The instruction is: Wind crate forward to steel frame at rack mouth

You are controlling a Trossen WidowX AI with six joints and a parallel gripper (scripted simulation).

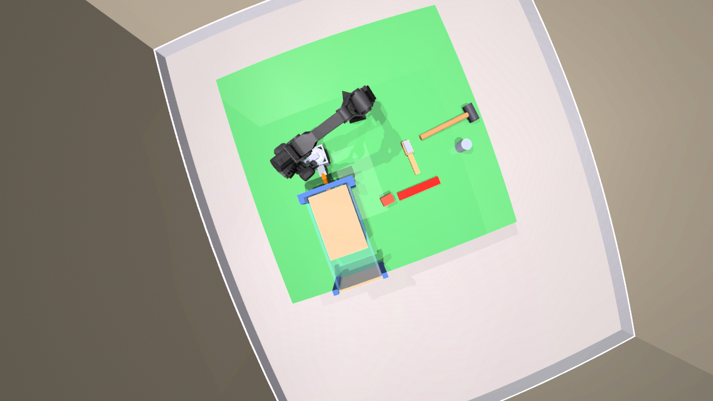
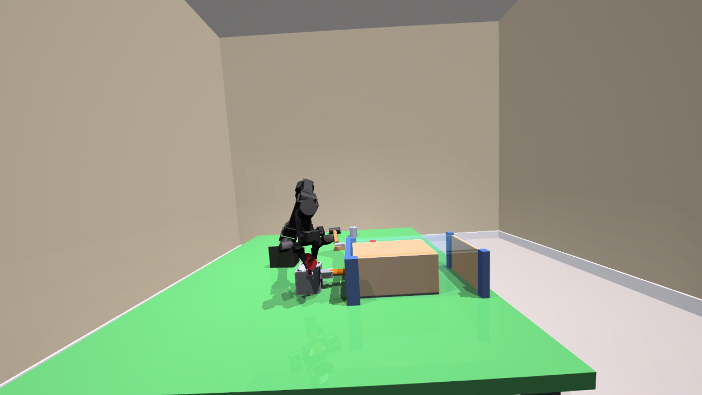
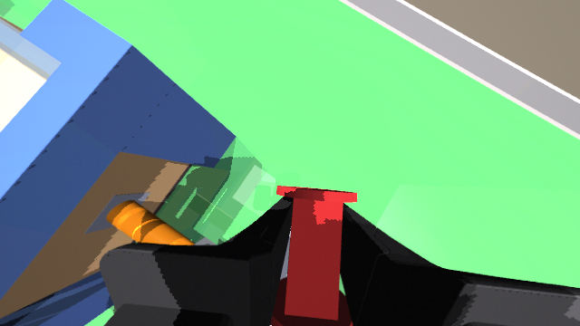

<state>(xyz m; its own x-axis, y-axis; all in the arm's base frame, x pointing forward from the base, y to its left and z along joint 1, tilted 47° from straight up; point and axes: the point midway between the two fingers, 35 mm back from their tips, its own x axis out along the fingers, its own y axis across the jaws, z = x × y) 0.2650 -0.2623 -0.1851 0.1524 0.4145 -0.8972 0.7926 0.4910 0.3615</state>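
The red knob lies 2 cm to the left of my gripper tip and 1 cm behind it. Round my gripper tip: blue steel frame 13 cm to the left, 11 cm ahead, 2 cm below; winch 10 cm to the left, 10 cm below, 6 cm behind; winch handle 5 cm to the left, 3 cm below, 3 cm behind.
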